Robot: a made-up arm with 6 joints. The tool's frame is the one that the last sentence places. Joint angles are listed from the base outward.
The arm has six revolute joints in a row. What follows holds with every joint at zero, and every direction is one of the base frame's.
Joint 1 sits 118 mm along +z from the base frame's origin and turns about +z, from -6.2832 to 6.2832 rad.
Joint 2 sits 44 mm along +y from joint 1 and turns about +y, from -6.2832 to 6.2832 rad.
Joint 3 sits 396 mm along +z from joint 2 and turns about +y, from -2.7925 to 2.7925 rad.
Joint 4 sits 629 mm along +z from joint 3 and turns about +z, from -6.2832 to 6.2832 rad.
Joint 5 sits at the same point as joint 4 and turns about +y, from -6.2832 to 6.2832 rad.
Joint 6 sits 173 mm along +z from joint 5 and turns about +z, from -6.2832 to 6.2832 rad.
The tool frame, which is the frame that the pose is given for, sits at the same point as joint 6; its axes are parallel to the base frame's.
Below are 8 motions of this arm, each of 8 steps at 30 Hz.
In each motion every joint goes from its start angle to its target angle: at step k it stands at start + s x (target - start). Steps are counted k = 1, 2, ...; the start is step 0. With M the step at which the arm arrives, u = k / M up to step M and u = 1 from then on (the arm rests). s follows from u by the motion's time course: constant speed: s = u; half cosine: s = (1 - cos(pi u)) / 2; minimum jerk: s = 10 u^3 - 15 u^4 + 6 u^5.
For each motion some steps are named. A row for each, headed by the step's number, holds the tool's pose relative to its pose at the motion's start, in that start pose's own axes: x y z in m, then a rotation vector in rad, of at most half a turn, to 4 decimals.
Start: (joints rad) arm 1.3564 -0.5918 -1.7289 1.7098 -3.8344 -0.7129
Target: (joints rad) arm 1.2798 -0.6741 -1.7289 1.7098 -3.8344 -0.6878
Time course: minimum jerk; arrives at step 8
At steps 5, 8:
5: -0.0464 -0.0028 0.0115 -0.0182 0.0467 -0.0461
8: -0.0640 -0.0029 0.0163 -0.0248 0.0638 -0.0641

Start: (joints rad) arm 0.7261 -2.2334 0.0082 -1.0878 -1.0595 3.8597
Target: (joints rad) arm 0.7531 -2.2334 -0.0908 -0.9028 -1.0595 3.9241
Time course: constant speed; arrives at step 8
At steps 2, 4, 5, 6, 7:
2: 0.0180 0.0169 0.0019 -0.0314 0.0377 0.0156
4: 0.0363 0.0333 0.0032 -0.0612 0.0767 0.0314
5: 0.0456 0.0413 0.0037 -0.0754 0.0965 0.0394
6: 0.0550 0.0492 0.0041 -0.0892 0.1167 0.0474
7: 0.0645 0.0569 0.0043 -0.1026 0.1371 0.0556

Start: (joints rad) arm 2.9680 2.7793 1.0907 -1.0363 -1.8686 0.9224
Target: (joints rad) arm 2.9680 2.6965 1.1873 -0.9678 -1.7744 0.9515
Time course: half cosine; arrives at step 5
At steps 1, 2, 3, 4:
1: -0.0019 -0.0003 0.0011 0.0117 0.0006 0.0020
2: -0.0067 -0.0009 0.0038 0.0423 0.0019 0.0074
3: -0.0127 -0.0015 0.0069 0.0803 0.0033 0.0146
4: -0.0175 -0.0018 0.0092 0.1111 0.0041 0.0209

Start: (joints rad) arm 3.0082 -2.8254 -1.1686 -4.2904 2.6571 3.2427
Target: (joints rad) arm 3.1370 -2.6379 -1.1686 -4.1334 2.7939 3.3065
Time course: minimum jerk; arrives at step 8
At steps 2, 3, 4, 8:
2: -0.0070 0.0128 0.0057 0.0210 -0.0174 0.0101
3: -0.0193 0.0337 0.0151 0.0556 -0.0454 0.0264
4: -0.0371 0.0599 0.0274 0.1002 -0.0805 0.0470
8: -0.0826 0.1140 0.0548 0.1964 -0.1517 0.0896

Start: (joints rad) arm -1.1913 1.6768 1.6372 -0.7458 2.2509 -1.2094
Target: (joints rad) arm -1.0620 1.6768 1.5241 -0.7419 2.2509 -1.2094
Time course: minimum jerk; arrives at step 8
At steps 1, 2, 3, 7, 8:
1: 0.0005 0.0004 -0.0009 0.0012 0.0002 0.0024
2: 0.0035 0.0024 -0.0060 0.0080 0.0012 0.0155
3: 0.0091 0.0068 -0.0159 0.0216 0.0032 0.0410
7: 0.0291 0.0292 -0.0578 0.0816 0.0131 0.1441
8: 0.0294 0.0298 -0.0588 0.0831 0.0134 0.1464

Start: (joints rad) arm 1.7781 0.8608 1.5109 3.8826 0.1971 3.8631
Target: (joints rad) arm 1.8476 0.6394 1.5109 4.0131 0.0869 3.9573
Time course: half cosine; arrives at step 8
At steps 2, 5, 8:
2: 0.0059 0.0264 -0.0113 -0.0202 0.0144 0.0306
5: 0.0290 0.1218 -0.0613 -0.0941 0.0793 0.1436
8: 0.0425 0.1733 -0.0951 -0.1348 0.1238 0.2065

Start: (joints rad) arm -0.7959 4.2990 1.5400 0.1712 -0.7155 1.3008
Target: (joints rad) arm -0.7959 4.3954 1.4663 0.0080 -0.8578 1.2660
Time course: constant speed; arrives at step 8
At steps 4, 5, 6, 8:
4: 0.0103 -0.0060 0.0085 -0.0726 0.0360 -0.0781
5: 0.0131 -0.0076 0.0103 -0.0910 0.0456 -0.0969
6: 0.0160 -0.0093 0.0120 -0.1095 0.0554 -0.1154
8: 0.0221 -0.0129 0.0151 -0.1469 0.0757 -0.1515

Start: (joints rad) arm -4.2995 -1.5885 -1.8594 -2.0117 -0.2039 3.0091
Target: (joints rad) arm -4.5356 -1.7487 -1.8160 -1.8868 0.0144 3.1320
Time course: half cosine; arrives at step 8
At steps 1, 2, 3, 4, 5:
1: -0.0026 0.0037 0.0025 -0.0038 -0.0133 0.0172
2: -0.0104 0.0138 0.0093 -0.0142 -0.0510 0.0662
3: -0.0231 0.0281 0.0187 -0.0293 -0.1073 0.1400
4: -0.0393 0.0437 0.0287 -0.0462 -0.1736 0.2278
5: -0.0568 0.0577 0.0375 -0.0622 -0.2396 0.3161

